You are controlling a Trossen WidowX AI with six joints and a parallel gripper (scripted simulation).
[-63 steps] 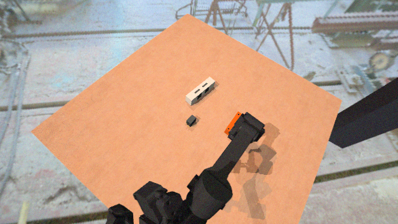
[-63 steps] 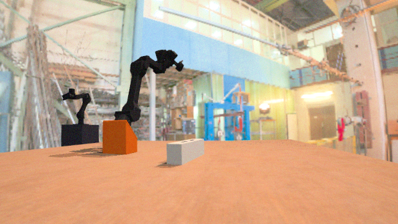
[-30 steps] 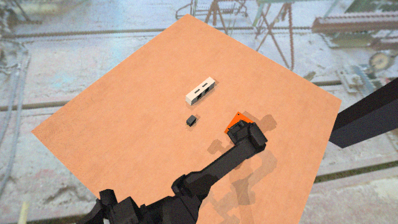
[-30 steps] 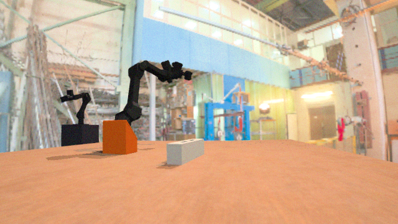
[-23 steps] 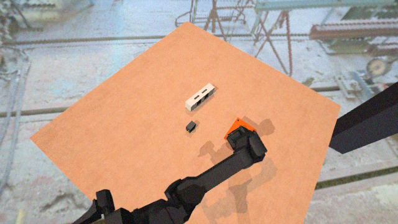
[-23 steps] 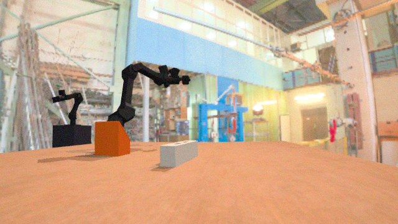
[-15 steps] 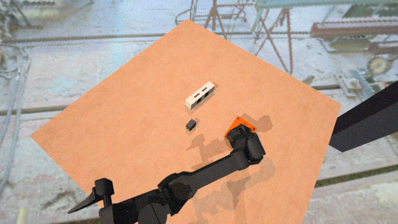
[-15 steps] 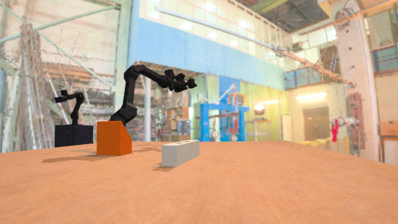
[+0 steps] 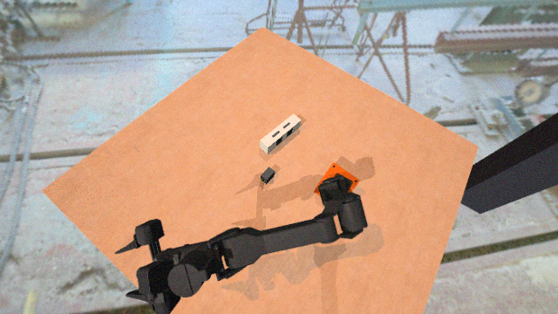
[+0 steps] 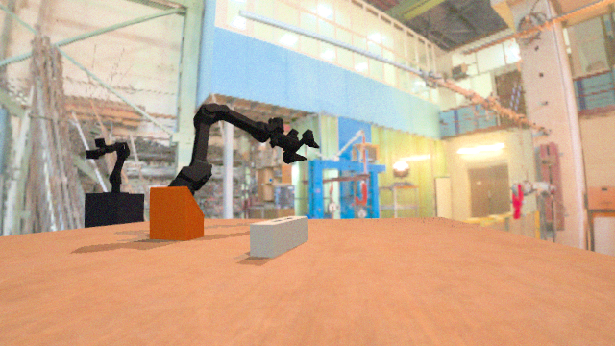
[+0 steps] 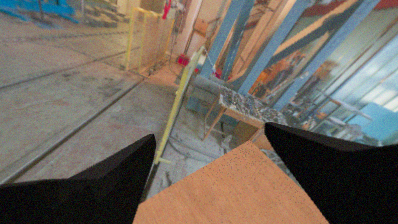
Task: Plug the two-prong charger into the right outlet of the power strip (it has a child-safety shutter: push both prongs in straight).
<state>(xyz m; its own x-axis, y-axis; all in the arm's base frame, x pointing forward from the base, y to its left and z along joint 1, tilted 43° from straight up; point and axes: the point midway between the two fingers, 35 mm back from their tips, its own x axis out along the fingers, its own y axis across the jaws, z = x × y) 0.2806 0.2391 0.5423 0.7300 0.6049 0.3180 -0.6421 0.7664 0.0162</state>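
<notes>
The two-prong charger lies 70 mm behind my gripper tip, 470 mm to the right of it and 280 mm below it.
</notes>
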